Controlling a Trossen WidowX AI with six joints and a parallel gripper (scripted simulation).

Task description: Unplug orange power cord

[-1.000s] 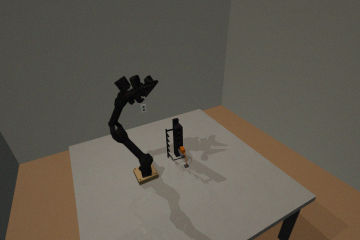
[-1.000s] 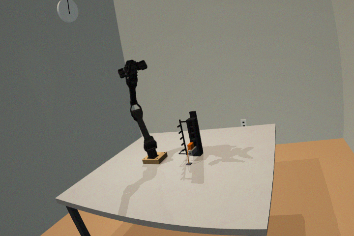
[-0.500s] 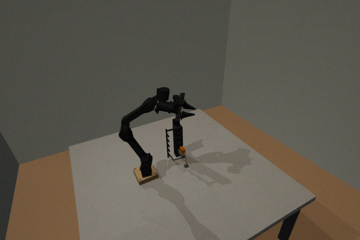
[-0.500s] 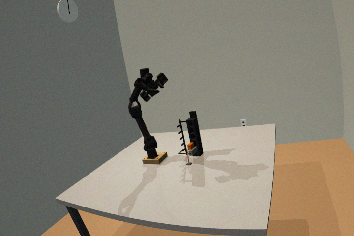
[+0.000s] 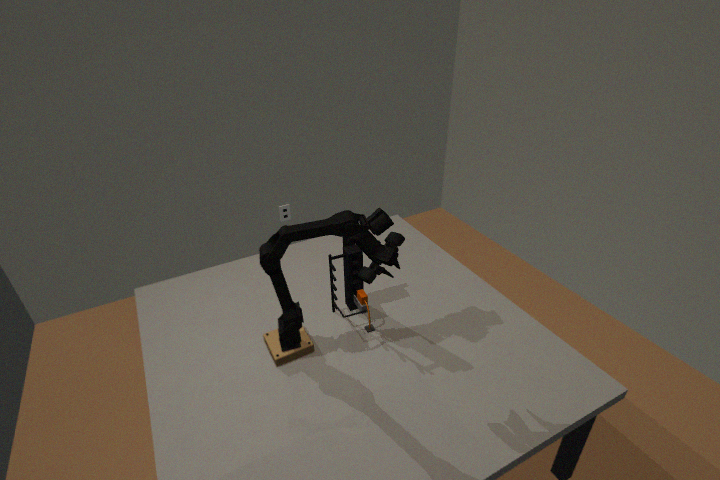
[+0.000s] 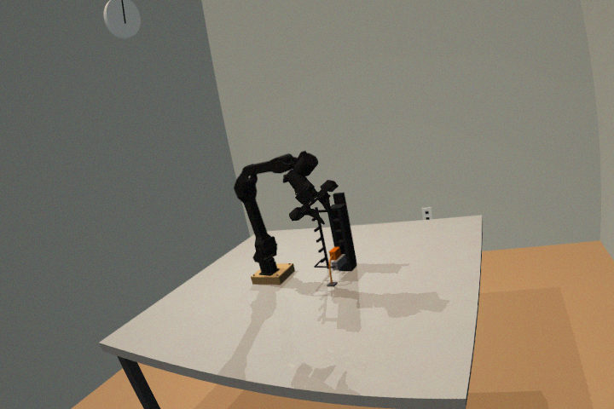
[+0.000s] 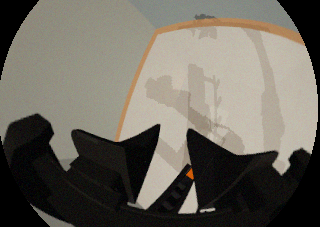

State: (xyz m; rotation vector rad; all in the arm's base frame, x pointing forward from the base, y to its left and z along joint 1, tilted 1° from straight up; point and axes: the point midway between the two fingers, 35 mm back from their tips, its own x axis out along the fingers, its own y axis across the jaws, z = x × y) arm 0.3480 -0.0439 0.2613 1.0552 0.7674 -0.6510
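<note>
Now: gripper tip 8 cm past the orange plug, 14 cm to the right of it and 16 cm above it.
</note>
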